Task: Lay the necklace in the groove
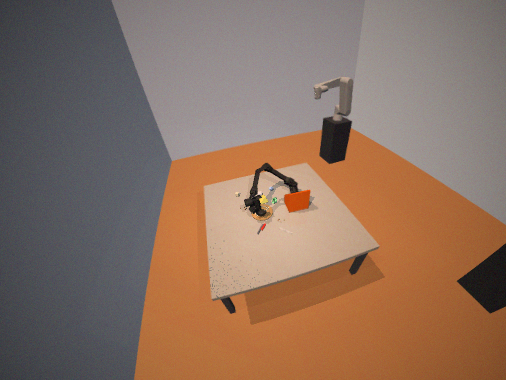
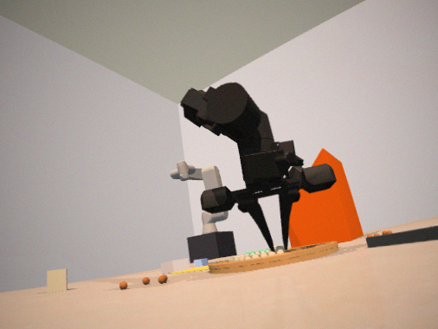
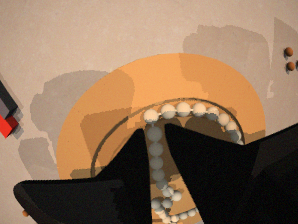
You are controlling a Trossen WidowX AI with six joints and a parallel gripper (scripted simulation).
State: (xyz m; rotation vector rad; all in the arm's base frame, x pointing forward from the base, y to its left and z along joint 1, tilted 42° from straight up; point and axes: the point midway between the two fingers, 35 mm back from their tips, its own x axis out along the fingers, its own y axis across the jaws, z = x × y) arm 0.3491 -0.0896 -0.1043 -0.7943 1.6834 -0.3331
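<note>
Right now my gripper tip is 4 cm past the round wooden bead board, 3 cm to the left of it and 1 cm above it. The rest, counted from my gripper tip: tan cube (12 cm ahead, 36 cm to the right); yellow flat piece (10 cm behind, 20 cm to the right, 1 cm below); red-handled tool (1 cm ahead, 15 cm to the left, 1 cm below).
</note>
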